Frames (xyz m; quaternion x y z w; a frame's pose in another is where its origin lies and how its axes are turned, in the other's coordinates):
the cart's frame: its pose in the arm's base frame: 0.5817 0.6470 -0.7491 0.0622 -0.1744 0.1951 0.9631
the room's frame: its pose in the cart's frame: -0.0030 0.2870 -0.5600 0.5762 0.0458 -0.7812 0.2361
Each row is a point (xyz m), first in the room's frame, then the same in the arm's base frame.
Working: the room's frame: its pose in the arm's base frame: 0.6396 1.0141 -1.2569 0.6969 0.1639 -0.6030 0.3519

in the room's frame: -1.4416 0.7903 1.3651
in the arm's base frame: -0.1501 -0.1951 0.3181
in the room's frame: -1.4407 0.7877 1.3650
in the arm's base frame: -0.1515 -0.1934 0.3165
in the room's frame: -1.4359 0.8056 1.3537
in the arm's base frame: -0.1306 -0.1990 0.3174
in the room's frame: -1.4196 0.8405 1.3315
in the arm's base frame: -0.0881 -0.2113 0.3126
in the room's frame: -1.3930 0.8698 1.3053
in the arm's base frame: -0.0442 -0.2190 0.2964
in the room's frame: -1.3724 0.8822 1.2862
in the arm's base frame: -0.0177 -0.2185 0.2809
